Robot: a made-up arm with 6 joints. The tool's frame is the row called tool.
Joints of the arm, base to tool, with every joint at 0 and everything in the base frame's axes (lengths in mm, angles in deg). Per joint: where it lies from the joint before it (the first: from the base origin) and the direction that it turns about. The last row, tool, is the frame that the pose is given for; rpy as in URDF.
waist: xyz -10 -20 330 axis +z
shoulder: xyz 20 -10 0 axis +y
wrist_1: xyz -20 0 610 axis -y
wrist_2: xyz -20 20 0 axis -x
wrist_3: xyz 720 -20 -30 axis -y
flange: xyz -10 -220 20 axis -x
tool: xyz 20 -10 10 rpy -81.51 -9.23 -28.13
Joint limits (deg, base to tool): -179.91..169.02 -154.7..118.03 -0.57..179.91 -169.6..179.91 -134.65..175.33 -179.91..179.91
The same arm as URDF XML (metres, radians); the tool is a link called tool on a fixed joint. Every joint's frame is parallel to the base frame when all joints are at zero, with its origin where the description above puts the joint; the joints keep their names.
<robot name="arm">
<joint name="tool_joint" type="fixed"><parent link="link6"/><child link="tool"/><origin xyz="0.02 -0.01 0.01" rpy="-1.4226 -0.1611 -0.491"/></joint>
<joint name="flange" type="revolute"><parent link="link5"/><child link="link6"/><origin xyz="-0.01 -0.22 0.02" rpy="0 0 0"/><axis xyz="-1 0 0"/><limit lower="-3.14" upper="3.14"/></joint>
<joint name="wrist_3" type="revolute"><parent link="link4"/><child link="link5"/><origin xyz="0.72 -0.02 -0.03" rpy="0 0 0"/><axis xyz="0 -1 0"/><limit lower="-2.3501" upper="3.0601"/></joint>
<joint name="wrist_2" type="revolute"><parent link="link3"/><child link="link4"/><origin xyz="-0.02 0.02 0" rpy="0 0 0"/><axis xyz="-1 0 0"/><limit lower="-2.9601" upper="3.14"/></joint>
<joint name="wrist_1" type="revolute"><parent link="link2"/><child link="link3"/><origin xyz="-0.02 0 0.61" rpy="0 0 0"/><axis xyz="0 -1 0"/><limit lower="-0.0099" upper="3.14"/></joint>
<joint name="shoulder" type="revolute"><parent link="link1"/><child link="link2"/><origin xyz="0.02 -0.01 0" rpy="0 0 0"/><axis xyz="0 1 0"/><limit lower="-2.7" upper="2.06"/></joint>
<joint name="waist" type="revolute"><parent link="base_link"/><child link="link1"/><origin xyz="-0.01 -0.02 0.33" rpy="0 0 0"/><axis xyz="0 0 1"/><limit lower="-3.14" upper="2.95"/></joint>
<link name="base_link"/>
<link name="link1"/>
<link name="link2"/>
<link name="link3"/>
<link name="link4"/>
<link name="link5"/>
<link name="link6"/>
<link name="tool"/>
</robot>

